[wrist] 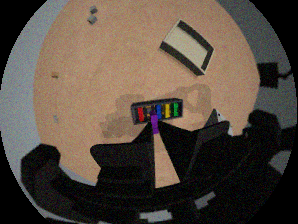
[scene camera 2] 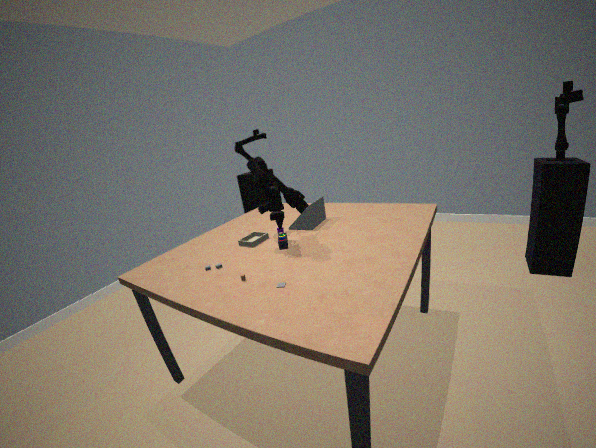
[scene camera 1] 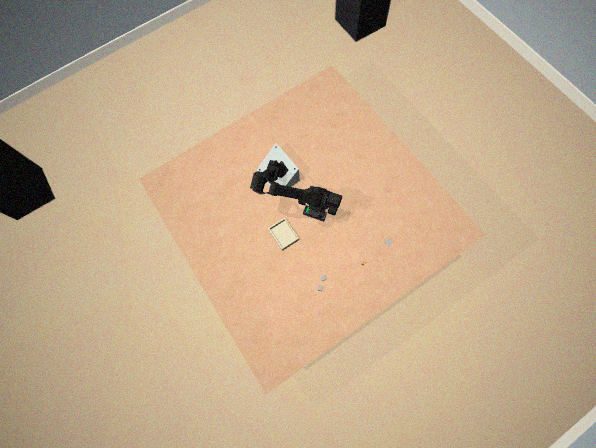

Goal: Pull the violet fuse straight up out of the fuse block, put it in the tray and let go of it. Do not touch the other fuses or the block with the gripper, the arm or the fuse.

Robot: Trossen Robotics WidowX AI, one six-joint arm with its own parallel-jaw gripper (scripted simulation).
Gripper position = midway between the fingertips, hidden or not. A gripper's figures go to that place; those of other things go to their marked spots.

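My gripper (wrist: 154, 124) is 0.10 m from the lens. A tray (wrist: 183, 42) is there as well, and I find it 0.25 m from the lens.
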